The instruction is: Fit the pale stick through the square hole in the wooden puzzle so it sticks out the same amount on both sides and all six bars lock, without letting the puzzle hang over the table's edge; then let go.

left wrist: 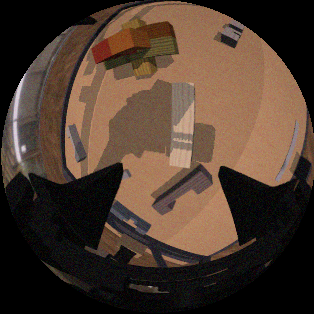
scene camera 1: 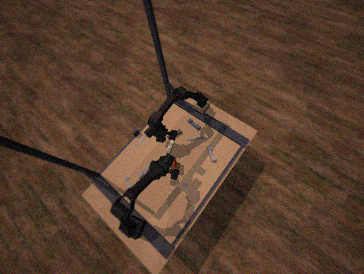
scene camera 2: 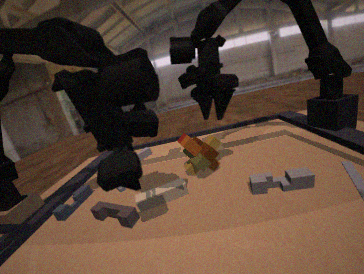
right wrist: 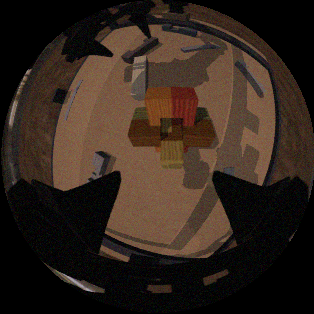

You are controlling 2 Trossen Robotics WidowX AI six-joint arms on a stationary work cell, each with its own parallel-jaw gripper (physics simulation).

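Observation:
The pale stick lies on the table, apart from the puzzle. The wooden puzzle, made of red, orange, brown, green and yellow bars, rests tilted on the table, well in from the edges. Its square hole shows in the right wrist view, below the orange and red bars. My left gripper is open and empty above the table, near one end of the stick. My right gripper is open and empty, above the puzzle and clear of it.
A dark notched bar lies near the stick. A blue notched bar lies near a dark border. A grey notched bar lies at the right in scene camera 2. Thin grey strips lie farther out.

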